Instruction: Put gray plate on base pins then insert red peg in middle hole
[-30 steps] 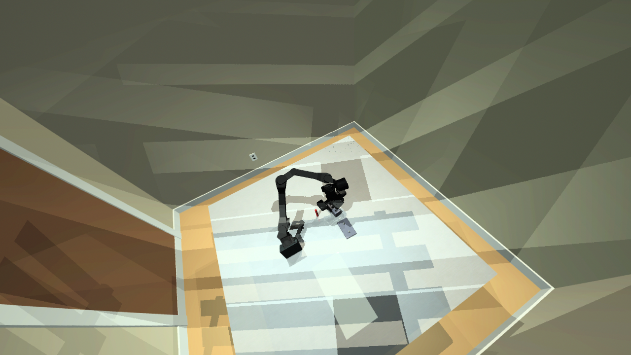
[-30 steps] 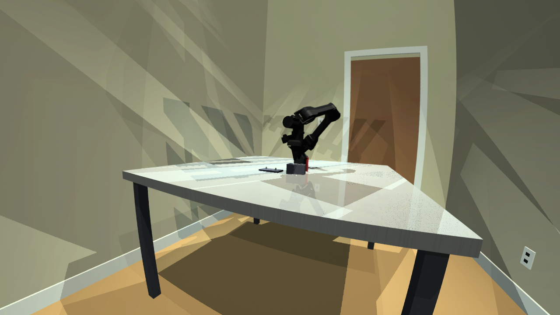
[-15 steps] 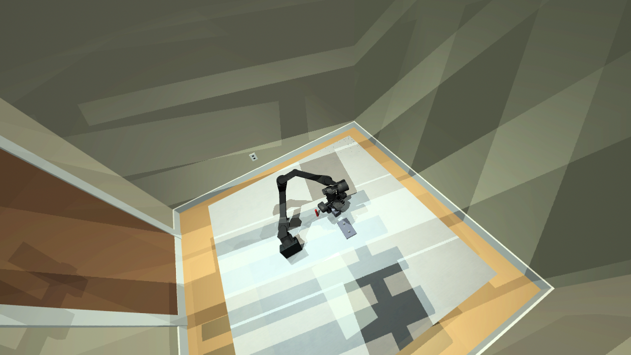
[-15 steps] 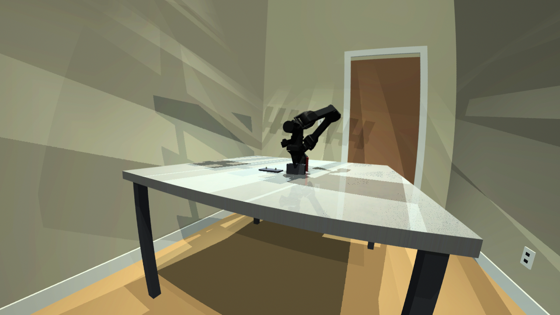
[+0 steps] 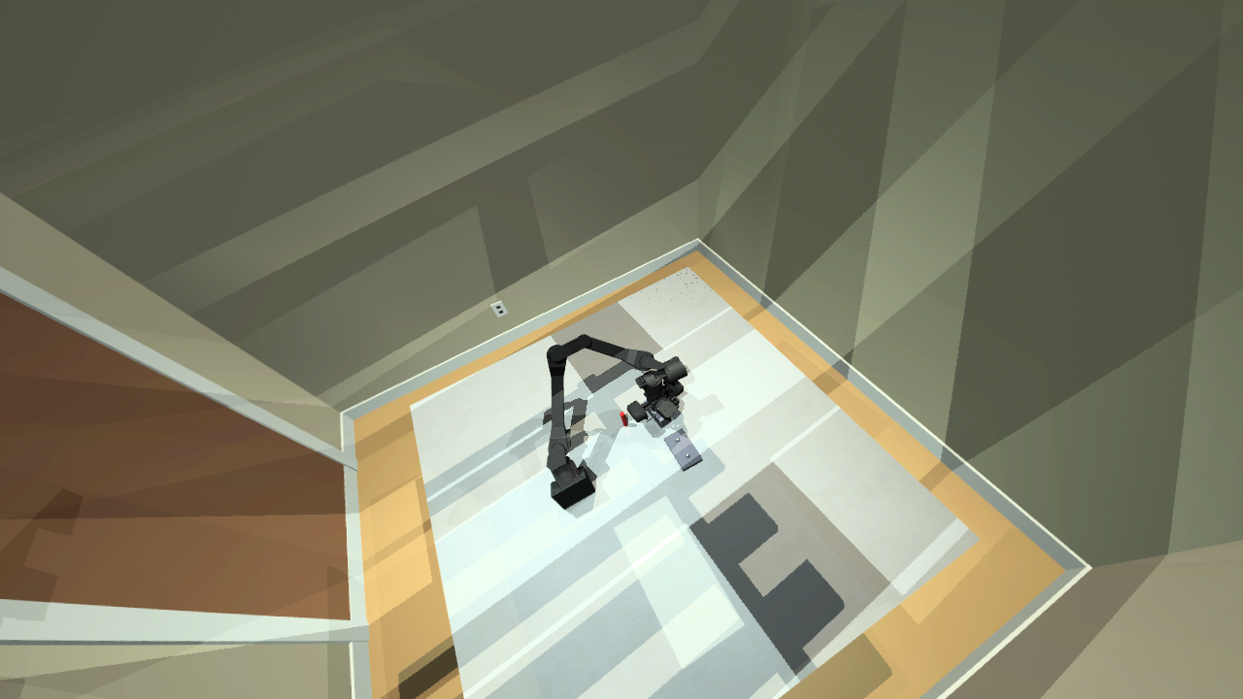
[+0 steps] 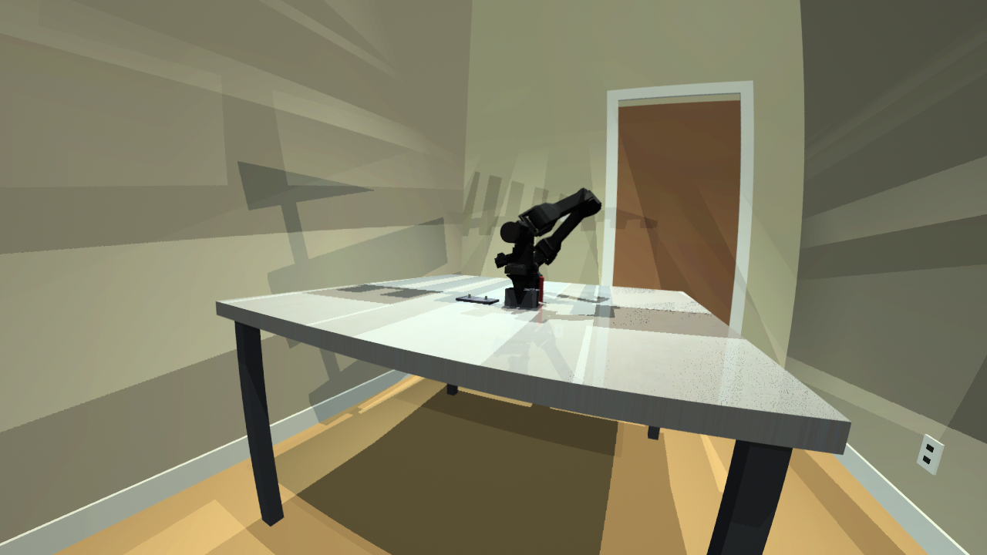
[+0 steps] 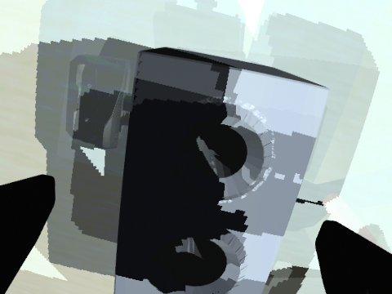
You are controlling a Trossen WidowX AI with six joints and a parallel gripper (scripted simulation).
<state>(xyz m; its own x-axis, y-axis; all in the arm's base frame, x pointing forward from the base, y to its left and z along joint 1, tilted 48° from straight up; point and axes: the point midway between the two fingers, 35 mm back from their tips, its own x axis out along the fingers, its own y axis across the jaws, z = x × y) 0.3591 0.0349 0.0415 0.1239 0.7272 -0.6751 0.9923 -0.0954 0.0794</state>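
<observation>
Now: the gray plate 1 cm above my gripper tip. Also, from my gripper tip: red peg: 11 cm behind, 4 cm to the left, 1 cm above.
</observation>
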